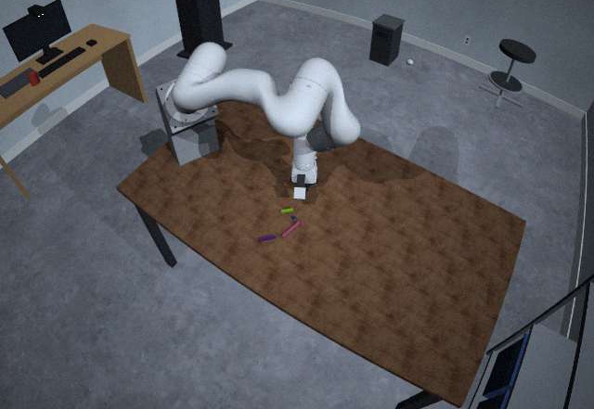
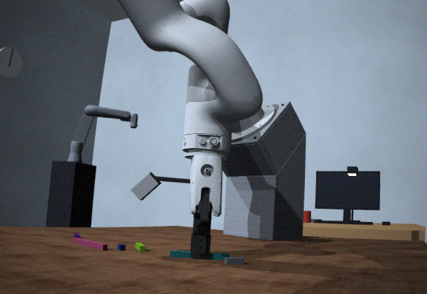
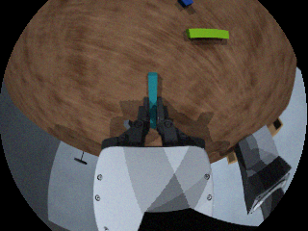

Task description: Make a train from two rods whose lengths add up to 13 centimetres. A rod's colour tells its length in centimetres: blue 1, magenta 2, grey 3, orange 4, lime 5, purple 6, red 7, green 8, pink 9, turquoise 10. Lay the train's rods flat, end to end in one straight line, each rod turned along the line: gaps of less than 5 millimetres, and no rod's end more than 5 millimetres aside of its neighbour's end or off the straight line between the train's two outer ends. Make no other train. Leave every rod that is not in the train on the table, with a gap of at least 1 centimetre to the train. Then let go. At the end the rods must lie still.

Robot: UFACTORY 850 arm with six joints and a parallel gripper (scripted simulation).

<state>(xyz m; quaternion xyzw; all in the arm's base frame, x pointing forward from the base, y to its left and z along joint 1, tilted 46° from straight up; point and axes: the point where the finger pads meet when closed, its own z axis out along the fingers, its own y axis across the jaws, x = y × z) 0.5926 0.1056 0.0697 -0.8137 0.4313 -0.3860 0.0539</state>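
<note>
The grey rod lies 20 mm ahead of my hand, 70 mm to the left of it and 20 mm below it. Round my hand: blue rod: 30 mm ahead, 140 mm to the right, 20 mm below; turquoise rod: 20 mm below; lime rod: 10 mm behind, 120 mm to the right, 20 mm below.
</note>
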